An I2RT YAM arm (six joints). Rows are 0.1 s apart.
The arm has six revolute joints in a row. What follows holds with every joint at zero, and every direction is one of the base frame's. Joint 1 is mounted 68 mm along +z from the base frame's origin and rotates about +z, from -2.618 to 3.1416 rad. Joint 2 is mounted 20 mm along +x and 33.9 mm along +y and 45.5 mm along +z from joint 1 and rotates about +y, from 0 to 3.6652 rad. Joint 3 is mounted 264 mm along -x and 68.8 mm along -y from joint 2 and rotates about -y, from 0 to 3.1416 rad. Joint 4 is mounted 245 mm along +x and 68.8 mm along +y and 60 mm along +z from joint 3 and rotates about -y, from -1.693 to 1.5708 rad. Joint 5 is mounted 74 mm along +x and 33.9 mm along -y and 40.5 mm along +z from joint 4 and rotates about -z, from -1.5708 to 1.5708 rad. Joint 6 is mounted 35.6 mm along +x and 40.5 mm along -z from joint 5 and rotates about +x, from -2.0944 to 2.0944 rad. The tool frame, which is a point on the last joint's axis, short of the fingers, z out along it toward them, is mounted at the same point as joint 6; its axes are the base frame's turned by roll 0, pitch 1.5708 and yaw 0 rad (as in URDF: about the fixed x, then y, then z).
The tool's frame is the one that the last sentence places.
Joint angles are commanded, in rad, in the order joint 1, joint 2, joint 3, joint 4, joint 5, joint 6. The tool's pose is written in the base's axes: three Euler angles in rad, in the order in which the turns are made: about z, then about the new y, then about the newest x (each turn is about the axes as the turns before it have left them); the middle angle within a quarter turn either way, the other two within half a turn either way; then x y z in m. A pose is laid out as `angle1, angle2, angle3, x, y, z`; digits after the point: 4 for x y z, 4 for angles.
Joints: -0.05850 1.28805 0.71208 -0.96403 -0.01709 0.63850
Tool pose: 2.4446, 0.0145, 3.1095, 0.1876, -0.0104, 0.1744
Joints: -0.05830 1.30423 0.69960 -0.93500 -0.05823 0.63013
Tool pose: 2.4544, -0.0091, 3.0762, 0.1893, -0.0090, 0.1688
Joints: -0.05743 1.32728 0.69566 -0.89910 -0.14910 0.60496
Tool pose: 2.4860, -0.0515, 2.9960, 0.1939, -0.0058, 0.1644
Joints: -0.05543 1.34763 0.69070 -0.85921 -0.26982 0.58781
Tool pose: 2.5189, -0.1023, 2.8857, 0.1984, -0.0015, 0.1607
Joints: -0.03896 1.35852 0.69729 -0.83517 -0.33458 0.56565
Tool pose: 2.5680, -0.1130, 2.8176, 0.2029, 0.0038, 0.1611
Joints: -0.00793 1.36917 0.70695 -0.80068 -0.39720 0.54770
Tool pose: 2.6296, -0.1085, 2.7446, 0.2088, 0.0121, 0.1626
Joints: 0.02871 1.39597 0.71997 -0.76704 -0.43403 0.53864
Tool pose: 2.6833, -0.1048, 2.7018, 0.2158, 0.0212, 0.1616
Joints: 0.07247 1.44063 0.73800 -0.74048 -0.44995 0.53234
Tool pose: 2.7363, -0.1095, 2.6872, 0.2233, 0.0317, 0.1575
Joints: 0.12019 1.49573 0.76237 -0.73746 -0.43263 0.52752
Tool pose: 2.7832, -0.1241, 2.7149, 0.2295, 0.0428, 0.1515
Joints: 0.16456 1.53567 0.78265 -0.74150 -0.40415 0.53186
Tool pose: 2.8163, -0.1336, 2.7518, 0.2331, 0.0529, 0.1472
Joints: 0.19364 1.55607 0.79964 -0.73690 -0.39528 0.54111
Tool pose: 2.8351, -0.1318, 2.7603, 0.2366, 0.0604, 0.1464
